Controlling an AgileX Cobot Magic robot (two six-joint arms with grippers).
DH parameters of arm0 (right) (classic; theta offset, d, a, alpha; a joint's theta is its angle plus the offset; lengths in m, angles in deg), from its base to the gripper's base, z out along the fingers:
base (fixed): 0 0 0 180
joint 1: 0 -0.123 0 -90
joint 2: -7.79 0 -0.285 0
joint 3: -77.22 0 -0.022 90
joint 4: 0 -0.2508 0 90
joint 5: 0 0 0.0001 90
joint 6: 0 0.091 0 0
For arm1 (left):
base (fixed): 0 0 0 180
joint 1: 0 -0.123 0 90
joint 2: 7.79 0 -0.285 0
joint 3: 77.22 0 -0.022 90
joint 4: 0 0.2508 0 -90
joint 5: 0 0 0.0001 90
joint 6: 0 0.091 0 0
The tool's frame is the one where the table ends.
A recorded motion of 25 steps. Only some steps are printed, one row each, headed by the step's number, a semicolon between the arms.
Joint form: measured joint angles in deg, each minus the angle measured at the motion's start. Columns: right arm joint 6, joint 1, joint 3, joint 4, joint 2, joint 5; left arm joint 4, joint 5, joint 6, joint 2, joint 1, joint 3.
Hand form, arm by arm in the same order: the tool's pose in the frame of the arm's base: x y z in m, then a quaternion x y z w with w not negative. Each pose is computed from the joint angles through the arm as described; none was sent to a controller.
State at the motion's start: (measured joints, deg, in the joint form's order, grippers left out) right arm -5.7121 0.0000 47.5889 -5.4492 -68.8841 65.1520; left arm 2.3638 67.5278 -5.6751 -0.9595 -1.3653 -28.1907
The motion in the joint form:
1: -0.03 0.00 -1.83 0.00 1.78 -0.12; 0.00 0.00 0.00 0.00 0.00 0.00
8: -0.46 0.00 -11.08 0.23 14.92 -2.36; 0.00 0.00 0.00 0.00 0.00 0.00
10: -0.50 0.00 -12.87 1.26 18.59 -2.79; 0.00 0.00 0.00 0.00 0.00 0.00
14: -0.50 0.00 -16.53 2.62 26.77 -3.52; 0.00 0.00 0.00 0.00 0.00 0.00
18: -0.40 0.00 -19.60 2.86 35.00 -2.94; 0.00 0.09 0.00 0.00 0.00 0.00
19: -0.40 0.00 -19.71 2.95 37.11 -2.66; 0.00 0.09 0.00 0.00 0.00 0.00
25: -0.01 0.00 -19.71 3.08 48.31 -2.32; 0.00 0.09 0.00 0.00 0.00 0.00
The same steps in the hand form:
1: 0.1862 0.0078 0.2590 -0.03314 0.99564 0.04067 0.07714; -0.0119 0.0032 0.2658 -0.05614 0.87845 0.00268 0.47452
8: 0.1379 0.0074 0.2537 -0.03791 0.99010 0.03587 0.13029; -0.0119 0.0032 0.2658 -0.05614 0.87845 0.00268 0.47452
10: 0.1265 0.0059 0.2537 -0.04160 0.98748 0.02646 0.14982; -0.0119 0.0032 0.2658 -0.05614 0.87845 0.00268 0.47452
14: 0.1026 0.0040 0.2523 -0.04585 0.97978 0.01307 0.19434; -0.0119 0.0032 0.2658 -0.05614 0.87845 0.00268 0.47452
18: 0.0793 0.0036 0.2494 -0.04625 0.97128 0.00947 0.23323; -0.0120 0.0032 0.2656 -0.05618 0.87882 0.00270 0.47383
19: 0.0741 0.0035 0.2515 -0.04667 0.96767 0.00803 0.24774; -0.0120 0.0032 0.2656 -0.05618 0.87882 0.00270 0.47383
25: 0.0473 0.0033 0.2630 -0.04430 0.94005 0.00363 0.33814; -0.0120 0.0032 0.2656 -0.05618 0.87882 0.00270 0.47383

